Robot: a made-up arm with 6 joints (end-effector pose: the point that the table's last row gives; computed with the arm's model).
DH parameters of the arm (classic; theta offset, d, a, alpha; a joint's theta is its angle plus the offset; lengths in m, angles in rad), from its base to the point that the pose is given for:
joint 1: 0 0.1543 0 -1.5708
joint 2: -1.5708 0 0.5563 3.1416
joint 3: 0 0 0 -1.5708
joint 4: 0 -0.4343 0 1.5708
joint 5: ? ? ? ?
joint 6: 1.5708 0 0 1.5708
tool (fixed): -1.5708 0 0 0
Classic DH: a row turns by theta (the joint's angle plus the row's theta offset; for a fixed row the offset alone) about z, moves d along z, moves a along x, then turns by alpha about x.
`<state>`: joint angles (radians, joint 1 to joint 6).
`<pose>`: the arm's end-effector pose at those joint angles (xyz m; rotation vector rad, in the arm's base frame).
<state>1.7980 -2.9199 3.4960 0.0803 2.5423 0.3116</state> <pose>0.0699 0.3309 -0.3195 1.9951 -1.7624 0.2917</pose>
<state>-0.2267 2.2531 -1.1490 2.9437 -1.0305 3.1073</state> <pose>0.0363 0.1356 -0.1118 0.1326 2.3721 -0.3516</pose>
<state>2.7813 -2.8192 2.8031 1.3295 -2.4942 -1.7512</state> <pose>-0.2237 0.1208 -0.5302 -0.3452 -0.4419 0.2351</pose>
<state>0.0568 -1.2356 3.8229 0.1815 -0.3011 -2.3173</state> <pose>-0.3451 -0.1606 -0.0625 1.5780 0.8435 -1.5419</pose>
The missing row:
joint 5: 0 0.1431 0 -1.5708
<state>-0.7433 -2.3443 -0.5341 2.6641 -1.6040 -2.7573</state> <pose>-0.3299 0.4758 0.1720 0.3074 2.8296 0.3423</pose>
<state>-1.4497 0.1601 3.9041 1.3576 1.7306 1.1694</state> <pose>-0.0530 0.1849 0.3422 -0.2227 0.0966 -0.1219</pose>
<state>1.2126 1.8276 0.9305 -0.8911 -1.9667 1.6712</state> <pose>0.3374 0.6447 -0.3958 0.3430 -1.2740 -2.4769</pose>
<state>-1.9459 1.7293 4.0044 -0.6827 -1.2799 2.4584</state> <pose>-0.2267 -0.2728 0.4559 2.4033 -1.1711 1.0186</pose>
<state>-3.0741 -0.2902 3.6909 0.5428 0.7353 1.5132</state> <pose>0.3850 0.1488 0.3147 0.6613 1.0988 -1.0431</pose>
